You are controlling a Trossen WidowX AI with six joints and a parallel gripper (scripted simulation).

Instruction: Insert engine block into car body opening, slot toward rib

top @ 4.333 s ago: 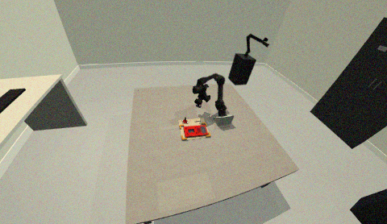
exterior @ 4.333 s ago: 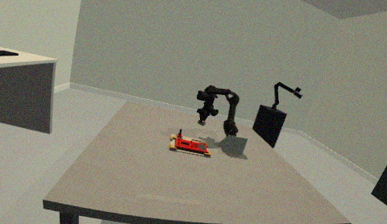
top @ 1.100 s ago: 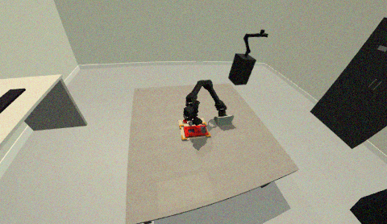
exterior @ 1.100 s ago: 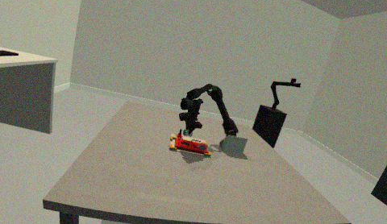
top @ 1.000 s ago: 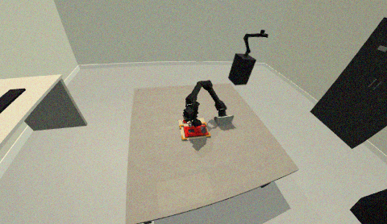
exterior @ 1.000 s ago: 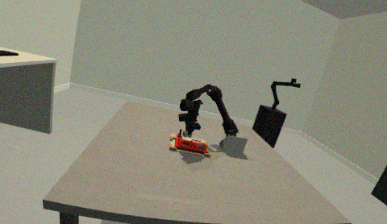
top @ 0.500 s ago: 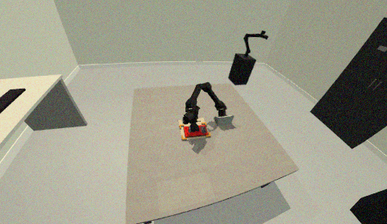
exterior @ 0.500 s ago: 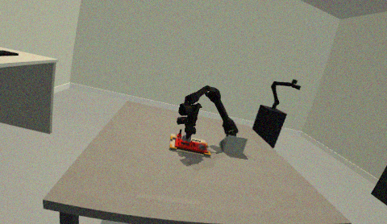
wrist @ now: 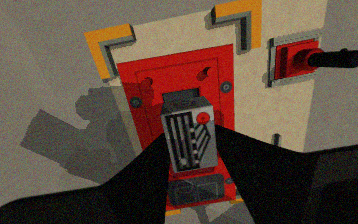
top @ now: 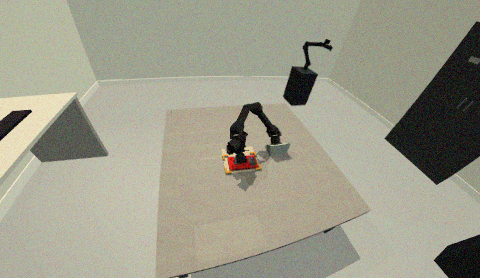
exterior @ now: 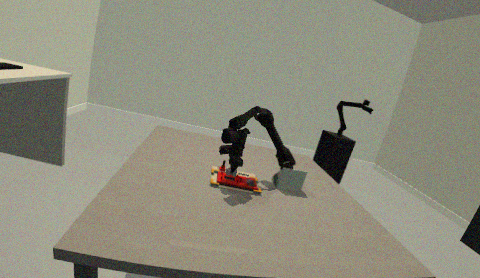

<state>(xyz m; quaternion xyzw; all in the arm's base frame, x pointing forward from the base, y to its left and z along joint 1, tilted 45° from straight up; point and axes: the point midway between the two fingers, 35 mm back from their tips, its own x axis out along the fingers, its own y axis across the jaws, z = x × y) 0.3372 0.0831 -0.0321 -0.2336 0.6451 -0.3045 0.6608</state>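
Right now the engine block is 1 cm below my gripper tip.
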